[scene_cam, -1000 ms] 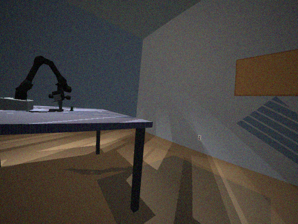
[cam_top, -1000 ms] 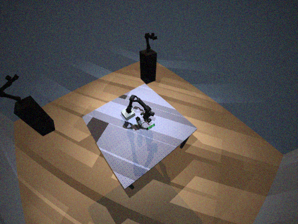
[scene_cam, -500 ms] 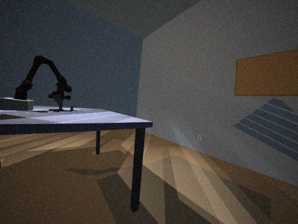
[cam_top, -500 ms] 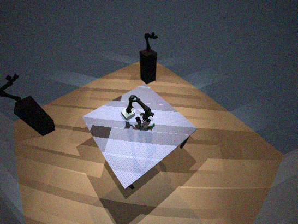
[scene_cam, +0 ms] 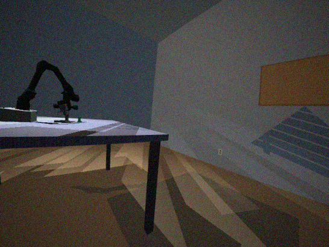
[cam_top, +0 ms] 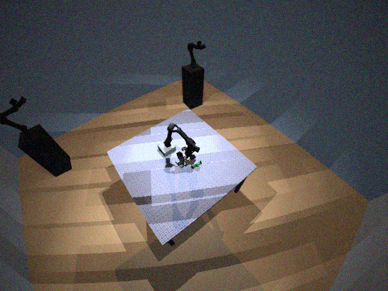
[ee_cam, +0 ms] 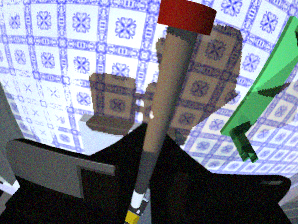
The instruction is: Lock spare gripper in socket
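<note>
Right now my gripper tip is 8 cm to the left of the mount. Round my gripper tip: green bracket 11 cm ahead, 5 cm to the left, 2 cm below; then spare gripper 8 cm to the right, 8 cm above, 1 cm behind.
</note>
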